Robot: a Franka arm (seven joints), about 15 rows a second.
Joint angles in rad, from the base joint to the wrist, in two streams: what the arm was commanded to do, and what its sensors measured. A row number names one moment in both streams.
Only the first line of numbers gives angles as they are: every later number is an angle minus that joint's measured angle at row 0.
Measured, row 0:
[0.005 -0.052 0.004 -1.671 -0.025 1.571 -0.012]
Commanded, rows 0 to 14:
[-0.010 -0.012 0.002 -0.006 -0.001 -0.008 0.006]
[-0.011 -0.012 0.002 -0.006 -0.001 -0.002 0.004]
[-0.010 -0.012 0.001 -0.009 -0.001 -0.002 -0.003]
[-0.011 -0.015 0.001 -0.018 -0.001 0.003 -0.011]
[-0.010 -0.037 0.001 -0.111 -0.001 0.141 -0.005]
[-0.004 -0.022 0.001 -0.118 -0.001 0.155 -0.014]
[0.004 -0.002 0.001 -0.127 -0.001 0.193 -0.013]
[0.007 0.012 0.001 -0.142 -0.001 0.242 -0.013]
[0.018 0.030 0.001 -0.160 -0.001 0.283 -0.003]
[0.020 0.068 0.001 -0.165 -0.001 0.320 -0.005]
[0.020 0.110 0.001 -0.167 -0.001 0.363 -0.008]
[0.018 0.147 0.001 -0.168 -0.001 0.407 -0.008]
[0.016 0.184 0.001 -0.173 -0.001 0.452 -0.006]
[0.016 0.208 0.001 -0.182 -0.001 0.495 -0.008]
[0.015 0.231 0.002 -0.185 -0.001 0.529 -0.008]
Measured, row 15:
[0.015 0.184 0.001 -0.180 0.000 0.457 -0.005]
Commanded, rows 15 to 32:
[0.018 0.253 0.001 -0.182 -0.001 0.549 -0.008]
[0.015 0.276 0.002 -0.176 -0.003 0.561 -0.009]
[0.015 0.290 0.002 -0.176 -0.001 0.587 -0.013]
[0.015 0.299 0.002 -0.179 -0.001 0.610 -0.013]
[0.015 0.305 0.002 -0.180 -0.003 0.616 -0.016]
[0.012 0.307 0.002 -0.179 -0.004 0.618 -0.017]
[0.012 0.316 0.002 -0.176 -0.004 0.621 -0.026]
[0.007 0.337 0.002 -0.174 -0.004 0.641 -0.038]
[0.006 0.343 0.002 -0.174 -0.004 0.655 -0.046]
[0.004 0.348 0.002 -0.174 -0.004 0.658 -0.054]
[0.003 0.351 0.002 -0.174 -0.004 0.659 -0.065]
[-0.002 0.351 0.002 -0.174 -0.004 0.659 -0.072]
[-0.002 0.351 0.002 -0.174 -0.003 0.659 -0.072]
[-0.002 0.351 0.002 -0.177 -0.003 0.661 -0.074]
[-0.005 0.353 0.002 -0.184 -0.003 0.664 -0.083]
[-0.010 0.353 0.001 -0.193 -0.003 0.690 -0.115]
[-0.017 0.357 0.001 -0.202 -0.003 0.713 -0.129]
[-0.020 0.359 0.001 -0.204 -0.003 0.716 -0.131]
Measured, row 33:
[-0.001 0.353 -0.007 -0.184 0.000 0.671 -0.099]
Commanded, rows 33 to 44:
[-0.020 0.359 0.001 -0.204 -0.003 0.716 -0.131]
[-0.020 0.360 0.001 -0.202 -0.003 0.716 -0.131]
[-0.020 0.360 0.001 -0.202 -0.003 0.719 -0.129]
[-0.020 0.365 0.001 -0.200 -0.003 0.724 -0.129]
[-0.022 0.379 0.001 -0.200 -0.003 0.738 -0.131]
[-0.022 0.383 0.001 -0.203 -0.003 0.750 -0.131]
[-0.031 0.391 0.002 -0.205 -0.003 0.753 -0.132]
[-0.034 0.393 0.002 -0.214 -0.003 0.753 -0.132]
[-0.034 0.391 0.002 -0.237 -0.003 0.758 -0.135]
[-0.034 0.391 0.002 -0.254 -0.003 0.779 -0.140]
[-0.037 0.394 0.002 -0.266 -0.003 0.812 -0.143]
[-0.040 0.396 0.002 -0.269 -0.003 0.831 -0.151]
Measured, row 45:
[-0.023 0.389 -0.006 -0.213 0.000 0.752 -0.126]
